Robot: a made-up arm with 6 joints. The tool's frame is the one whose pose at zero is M. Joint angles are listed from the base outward.
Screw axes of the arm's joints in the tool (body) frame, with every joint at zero. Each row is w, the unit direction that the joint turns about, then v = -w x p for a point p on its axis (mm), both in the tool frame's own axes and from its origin. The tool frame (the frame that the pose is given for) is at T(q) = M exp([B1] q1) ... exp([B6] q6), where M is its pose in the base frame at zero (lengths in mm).
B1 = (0, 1, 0, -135.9, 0, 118.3)
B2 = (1, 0, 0, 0, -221.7, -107.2)
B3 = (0, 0, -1, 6.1, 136.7, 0)
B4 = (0, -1, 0, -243.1, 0, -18.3)
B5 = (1, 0, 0, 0, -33.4, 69.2)
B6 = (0, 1, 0, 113.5, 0, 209.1)
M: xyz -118.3 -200.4 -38.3 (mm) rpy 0 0 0 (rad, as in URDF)
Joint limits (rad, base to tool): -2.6..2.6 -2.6..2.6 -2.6..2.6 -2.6..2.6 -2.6..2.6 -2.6..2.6
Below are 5 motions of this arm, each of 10 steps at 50 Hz.
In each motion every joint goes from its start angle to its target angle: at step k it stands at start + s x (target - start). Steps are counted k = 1, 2, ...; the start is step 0. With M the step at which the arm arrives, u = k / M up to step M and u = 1 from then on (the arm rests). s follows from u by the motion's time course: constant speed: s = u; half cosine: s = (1 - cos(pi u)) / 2; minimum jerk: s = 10 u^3 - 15 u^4 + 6 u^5.
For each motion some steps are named. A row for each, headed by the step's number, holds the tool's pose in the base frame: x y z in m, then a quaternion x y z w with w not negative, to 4 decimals.
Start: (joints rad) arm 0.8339 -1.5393 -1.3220 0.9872 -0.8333 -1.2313
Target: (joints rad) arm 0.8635 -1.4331 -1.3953 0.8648 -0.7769 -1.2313
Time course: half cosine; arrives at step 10
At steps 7, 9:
7: 0.0332 -0.1375 -0.1113 0.3081 -0.2256 0.7667 0.5161
9: 0.0284 -0.1429 -0.1143 0.3164 -0.2165 0.7621 0.5218

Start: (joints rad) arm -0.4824 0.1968 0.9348 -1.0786 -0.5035 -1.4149
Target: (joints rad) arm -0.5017 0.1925 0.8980 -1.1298 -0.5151 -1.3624
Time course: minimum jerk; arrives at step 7
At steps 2, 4, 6, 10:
2: 0.0574 -0.1476 -0.3902 0.0097 -0.3117 -0.2300 0.9219
4: 0.0585 -0.1519 -0.3846 0.0179 -0.2980 -0.2161 0.9296
6: 0.0594 -0.1552 -0.3806 0.0233 -0.2882 -0.2061 0.9349
10: 0.0595 -0.1554 -0.3803 0.0236 -0.2875 -0.2054 0.9352

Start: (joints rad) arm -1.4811 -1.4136 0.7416 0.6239 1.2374 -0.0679
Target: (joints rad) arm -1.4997 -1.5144 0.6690 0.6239 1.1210 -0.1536
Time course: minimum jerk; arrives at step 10
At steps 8, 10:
8: 0.3773 0.0903 -0.1714 -0.3366 -0.8891 -0.0108 0.3100
10: 0.3787 0.0893 -0.1708 -0.3408 -0.8882 -0.0128 0.3079

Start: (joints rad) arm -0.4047 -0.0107 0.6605 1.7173 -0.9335 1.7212
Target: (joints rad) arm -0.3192 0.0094 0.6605 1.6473 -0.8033 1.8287
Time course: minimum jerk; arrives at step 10
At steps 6, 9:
6: -0.2102 0.0673 -0.0360 0.1974 -0.0927 -0.6536 0.7247
9: -0.2159 0.0584 -0.0184 0.1961 -0.0587 -0.6390 0.7415

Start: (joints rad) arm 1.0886 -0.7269 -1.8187 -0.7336 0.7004 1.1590
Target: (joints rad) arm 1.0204 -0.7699 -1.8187 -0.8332 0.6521 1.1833
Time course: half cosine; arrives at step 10
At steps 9, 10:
9: -0.3616 0.1064 -0.1745 0.3801 -0.7818 -0.3559 0.3430
10: -0.3624 0.1058 -0.1755 0.3819 -0.7814 -0.3547 0.3432

